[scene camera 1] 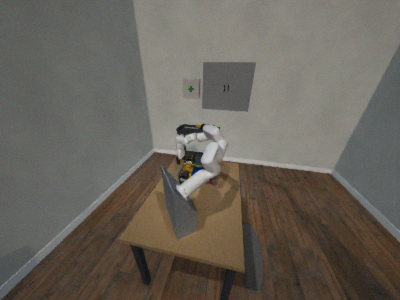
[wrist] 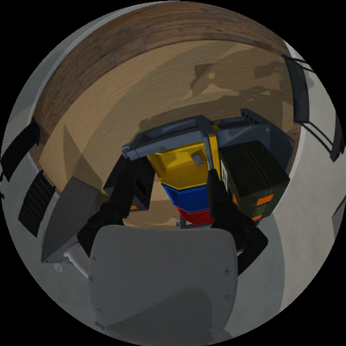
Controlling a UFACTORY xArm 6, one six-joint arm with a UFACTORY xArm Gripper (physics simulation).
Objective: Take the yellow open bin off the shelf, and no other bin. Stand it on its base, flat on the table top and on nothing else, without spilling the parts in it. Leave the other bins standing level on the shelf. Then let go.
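Pixels of known places: gripper, fingertip midpoint: [scene camera 1: 181, 161]; arm's base at its link origin: [scene camera 1: 181, 192].
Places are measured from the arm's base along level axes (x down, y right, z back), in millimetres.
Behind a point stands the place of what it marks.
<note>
The yellow open bin [scene camera 1: 188, 169] @(y 69, x 273, z -657 mm) [wrist: 181, 172] sits on the grey-blue shelf [wrist: 167, 144], with a grey part inside it. In the wrist view the blue bin [wrist: 190, 199] and the red bin [wrist: 198, 216] are below it in a row on the shelf. My gripper [scene camera 1: 181, 157] @(y -11, x 124, z -589 mm) [wrist: 167, 180] is open, with nothing between its fingers. In the wrist view one finger overlaps the black case left of the yellow bin, and the other finger's tip shows at the bin's right edge, by a yellow strip. Whether either finger touches the bin cannot be told.
A black case [wrist: 146, 182] with an orange latch stands left of the bins. A dark green case [wrist: 255, 175] with orange latches is at their right. A grey slanted panel [scene camera 1: 179, 212] @(y -16, x 36, z 125 mm) [wrist: 70, 215] stands by the arm's base on the wooden table [scene camera 1: 217, 215] @(y 272, x 294, z -29 mm) [wrist: 100, 120].
</note>
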